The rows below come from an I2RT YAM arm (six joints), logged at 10 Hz.
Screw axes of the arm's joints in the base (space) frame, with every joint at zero. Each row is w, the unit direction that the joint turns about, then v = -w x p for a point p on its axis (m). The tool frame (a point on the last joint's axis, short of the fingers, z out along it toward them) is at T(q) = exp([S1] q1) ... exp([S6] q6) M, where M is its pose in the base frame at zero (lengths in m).
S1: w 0 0 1 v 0.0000 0.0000 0.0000
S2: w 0 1 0 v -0.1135 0.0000 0.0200
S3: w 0 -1 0 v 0.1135 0.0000 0.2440
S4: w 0 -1 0 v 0.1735 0.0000 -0.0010
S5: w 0 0 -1 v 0.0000 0.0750 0.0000
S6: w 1 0 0 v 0.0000 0.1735 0.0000
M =
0 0 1 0.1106
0 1 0 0.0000
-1 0 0 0.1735
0 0 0 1
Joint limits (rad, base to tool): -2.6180..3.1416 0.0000..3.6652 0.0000..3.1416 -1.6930..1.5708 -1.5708..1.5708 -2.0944..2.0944
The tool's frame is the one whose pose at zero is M.
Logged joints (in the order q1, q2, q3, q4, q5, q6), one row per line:
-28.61 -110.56 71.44 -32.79 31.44 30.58
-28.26 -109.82 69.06 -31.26 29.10 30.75
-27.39 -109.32 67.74 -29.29 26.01 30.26
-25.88 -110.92 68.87 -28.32 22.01 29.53
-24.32 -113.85 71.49 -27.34 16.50 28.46
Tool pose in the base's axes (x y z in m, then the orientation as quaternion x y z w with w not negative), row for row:
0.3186 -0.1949 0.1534 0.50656 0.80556 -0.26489 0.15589
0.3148 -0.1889 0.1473 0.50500 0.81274 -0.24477 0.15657
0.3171 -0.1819 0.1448 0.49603 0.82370 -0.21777 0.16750
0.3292 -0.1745 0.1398 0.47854 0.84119 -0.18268 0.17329
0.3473 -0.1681 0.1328 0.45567 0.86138 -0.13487 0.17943
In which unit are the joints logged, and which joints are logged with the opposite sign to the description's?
The joints are logged in degrees. Opposite sign: q2.
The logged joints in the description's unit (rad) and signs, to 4 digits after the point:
-0.4993 1.9296 1.2469 -0.5723 0.5487 0.5337
-0.4932 1.9167 1.2053 -0.5456 0.5079 0.5367
-0.4780 1.9080 1.1823 -0.5112 0.4540 0.5281
-0.4517 1.9359 1.2020 -0.4943 0.3841 0.5154
-0.4245 1.9871 1.2477 -0.4772 0.2880 0.4967

